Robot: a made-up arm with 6 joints.
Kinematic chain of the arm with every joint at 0, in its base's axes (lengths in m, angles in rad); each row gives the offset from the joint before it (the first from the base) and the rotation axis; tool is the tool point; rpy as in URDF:
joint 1: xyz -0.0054 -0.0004 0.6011 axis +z
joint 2: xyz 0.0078 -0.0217 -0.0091 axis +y
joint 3: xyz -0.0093 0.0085 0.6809 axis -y
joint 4: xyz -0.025 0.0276 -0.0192 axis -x
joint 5: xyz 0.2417 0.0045 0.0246 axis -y
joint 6: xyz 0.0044 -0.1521 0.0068 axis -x
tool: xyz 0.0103 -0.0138 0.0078 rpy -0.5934 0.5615 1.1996
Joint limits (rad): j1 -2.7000..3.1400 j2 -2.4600..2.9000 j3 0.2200..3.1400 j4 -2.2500..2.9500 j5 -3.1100..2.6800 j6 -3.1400..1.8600
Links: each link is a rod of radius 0.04 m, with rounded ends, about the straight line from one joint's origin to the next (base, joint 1, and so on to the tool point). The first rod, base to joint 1, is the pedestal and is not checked.
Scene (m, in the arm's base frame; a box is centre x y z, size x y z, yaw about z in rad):
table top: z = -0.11
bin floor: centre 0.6 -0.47 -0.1 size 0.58 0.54 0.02 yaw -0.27
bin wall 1: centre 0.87 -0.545 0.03 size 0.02 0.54 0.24 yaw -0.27
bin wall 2: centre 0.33 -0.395 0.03 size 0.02 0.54 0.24 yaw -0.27
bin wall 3: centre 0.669 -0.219 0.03 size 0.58 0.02 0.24 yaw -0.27
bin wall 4: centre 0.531 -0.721 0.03 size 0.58 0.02 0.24 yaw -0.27
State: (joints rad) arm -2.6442 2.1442 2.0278 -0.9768 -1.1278 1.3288
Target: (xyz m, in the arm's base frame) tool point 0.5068 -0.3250 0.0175
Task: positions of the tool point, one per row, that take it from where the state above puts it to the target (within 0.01 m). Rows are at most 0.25 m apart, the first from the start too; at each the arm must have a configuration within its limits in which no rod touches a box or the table.
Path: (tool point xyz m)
1: -0.6653 -0.4983 0.1058
2: -0.5230 -0.6478 0.1406
3: -0.3451 -0.7496 0.1808
4: -0.1485 -0.7958 0.2263
5: 0.0778 -0.7551 0.2203
6: 0.2716 -0.6509 0.2268
7: 0.4172 -0.5009 0.2456
8: 0.5068 -0.3250 0.2756
9: 0.5166 -0.3309 0.1420
10: 0.5068 -0.3250 0.0175

